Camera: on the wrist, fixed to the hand. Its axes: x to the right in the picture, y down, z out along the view.
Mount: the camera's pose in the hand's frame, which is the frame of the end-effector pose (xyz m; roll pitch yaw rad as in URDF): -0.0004 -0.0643 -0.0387 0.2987 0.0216 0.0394
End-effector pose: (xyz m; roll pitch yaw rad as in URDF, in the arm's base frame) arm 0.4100 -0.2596 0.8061 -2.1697 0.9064 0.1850
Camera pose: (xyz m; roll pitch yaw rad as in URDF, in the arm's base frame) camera 0.4670 -0.2446 0.8526 -1.9243 0.9257 0.1184
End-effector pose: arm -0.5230 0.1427 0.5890 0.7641 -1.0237 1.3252
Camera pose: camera -0.4890 0.1977 0.5510 0.9896 -1.0338 1.4101
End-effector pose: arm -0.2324 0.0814 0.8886 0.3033 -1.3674 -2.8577
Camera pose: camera -0.2991 0.1138 0.8769 0.3998 -1.3541 -2.6514
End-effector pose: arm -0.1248 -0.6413 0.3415 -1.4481 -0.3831 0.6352
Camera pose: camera -0.1154 -0.6919 0.3961 -1.1436 -0.3413 0.6176
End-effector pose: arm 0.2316 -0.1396 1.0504 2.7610 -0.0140 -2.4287
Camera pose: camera 0.2805 -0.1953 1.0624 3.0602 -0.0487 -2.4573
